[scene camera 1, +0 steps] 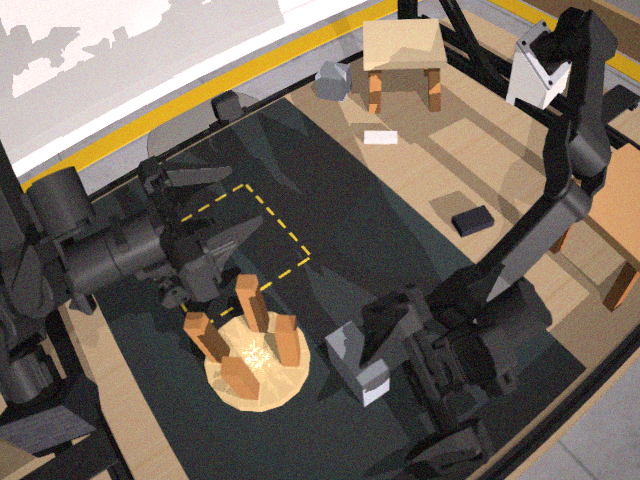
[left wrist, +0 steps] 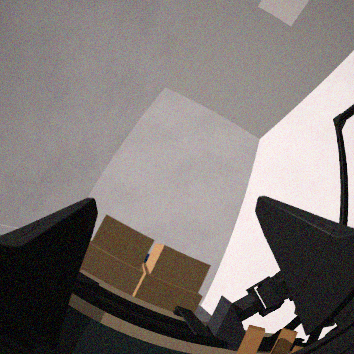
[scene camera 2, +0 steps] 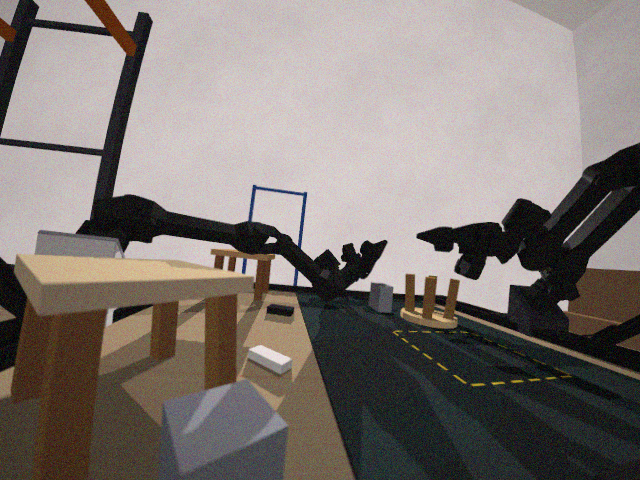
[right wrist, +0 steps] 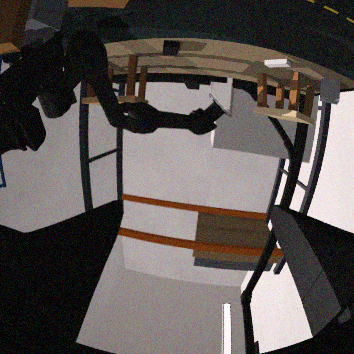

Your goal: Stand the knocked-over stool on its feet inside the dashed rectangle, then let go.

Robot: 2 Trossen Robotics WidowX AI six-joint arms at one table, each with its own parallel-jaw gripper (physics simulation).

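Frame: origin at the left arm's base, x left, y back, z up, level; metres.
Where they show: left gripper, fingertip midpoint: (scene camera 1: pixel 386 414) (left wrist: pixel 178 205) (scene camera 2: pixel 382 247); right gripper, fingertip midpoint: (scene camera 1: pixel 245 191) (scene camera 2: pixel 426 235) (right wrist: pixel 199 211); left arm's base, origin of the base link: (scene camera 1: pixel 546 53) (scene camera 2: pixel 91 255) (right wrist: pixel 219 105); right arm's base, origin of the base link: (scene camera 1: pixel 36 400) (left wrist: pixel 233 313) (scene camera 2: pixel 538 301).
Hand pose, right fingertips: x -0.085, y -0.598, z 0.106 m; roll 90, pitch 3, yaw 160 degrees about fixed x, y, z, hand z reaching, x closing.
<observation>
Each offset is from my right fingertips to the top centre of the thing.
The stool {dx +0.059, dy -0.095, dz -0.091 m} (scene camera 1: pixel 255 356) (scene camera 2: pixel 429 297) (left wrist: pixel 251 340) lies upside down on the dark mat, its round seat down and several orange-brown legs pointing up. It is beside the dashed rectangle (scene camera 1: pixel 309 254) (scene camera 2: pixel 473 384), near its edge. My right gripper (scene camera 1: pixel 246 193) (scene camera 2: pixel 419 236) (right wrist: pixel 199 211) is open and empty, raised above the mat; in scene camera 1 it covers part of the rectangle. My left gripper (scene camera 1: pixel 387 411) (scene camera 2: pixel 356 247) (left wrist: pixel 178 205) is open and empty, to the right of the stool in scene camera 1, apart from it. The wrist views look largely towards walls.
A grey block {dx +0.170, dy -0.026, dz -0.132 m} (scene camera 1: pixel 351 356) (scene camera 2: pixel 381 298) stands between the stool and my left gripper. A square stool {dx -0.125, dy +0.456, dz -0.091 m} (scene camera 1: pixel 403 46) (scene camera 2: pixel 129 276), an orange-topped stool {dx +0.339, dy +0.339, dz -0.080 m} (scene camera 1: pixel 620 191) (scene camera 2: pixel 242 253), another grey block {dx -0.227, dy +0.379, dz -0.155 m} (scene camera 1: pixel 333 81) (scene camera 2: pixel 222 434), a white block {dx -0.075, dy +0.324, dz -0.195 m} (scene camera 1: pixel 380 137) and a black block {dx +0.147, dy +0.263, dz -0.192 m} (scene camera 1: pixel 473 221) stand on the wood.
</observation>
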